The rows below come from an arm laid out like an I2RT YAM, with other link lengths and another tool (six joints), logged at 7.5 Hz.
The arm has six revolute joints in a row. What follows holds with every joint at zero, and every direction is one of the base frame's.
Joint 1 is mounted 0.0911 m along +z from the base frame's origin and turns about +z.
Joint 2 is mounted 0.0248 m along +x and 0.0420 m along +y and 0.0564 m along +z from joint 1 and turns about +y.
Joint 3 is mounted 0.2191 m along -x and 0.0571 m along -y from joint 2 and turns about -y.
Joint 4 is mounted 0.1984 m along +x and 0.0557 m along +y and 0.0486 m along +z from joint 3 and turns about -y.
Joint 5 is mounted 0.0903 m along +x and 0.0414 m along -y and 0.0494 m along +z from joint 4 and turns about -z.
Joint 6 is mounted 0.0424 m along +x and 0.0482 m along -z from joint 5 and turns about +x.
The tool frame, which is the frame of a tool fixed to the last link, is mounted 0.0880 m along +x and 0.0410 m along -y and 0.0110 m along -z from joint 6; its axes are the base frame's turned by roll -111.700, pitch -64.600 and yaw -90.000 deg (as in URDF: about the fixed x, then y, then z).
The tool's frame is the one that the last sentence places.
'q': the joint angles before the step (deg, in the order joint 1, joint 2, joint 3, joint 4, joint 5, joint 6). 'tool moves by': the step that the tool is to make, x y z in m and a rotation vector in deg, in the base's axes. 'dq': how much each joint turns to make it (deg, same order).
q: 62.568 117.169 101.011 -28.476 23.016 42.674
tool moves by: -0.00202 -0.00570 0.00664 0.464 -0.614 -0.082
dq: -0.024 -2.331 -2.117 0.564 0.273 -0.214
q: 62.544 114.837 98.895 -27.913 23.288 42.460
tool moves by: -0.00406 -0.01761 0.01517 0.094 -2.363 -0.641
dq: -0.045 -5.790 -5.470 1.345 1.837 -1.199
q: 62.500 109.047 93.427 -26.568 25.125 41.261
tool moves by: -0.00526 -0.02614 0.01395 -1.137 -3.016 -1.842
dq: -0.040 -6.721 -6.448 0.717 3.474 -1.335
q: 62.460 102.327 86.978 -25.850 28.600 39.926
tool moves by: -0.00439 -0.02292 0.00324 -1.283 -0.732 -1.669
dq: -0.554 -4.734 -4.789 -0.629 1.661 -0.222
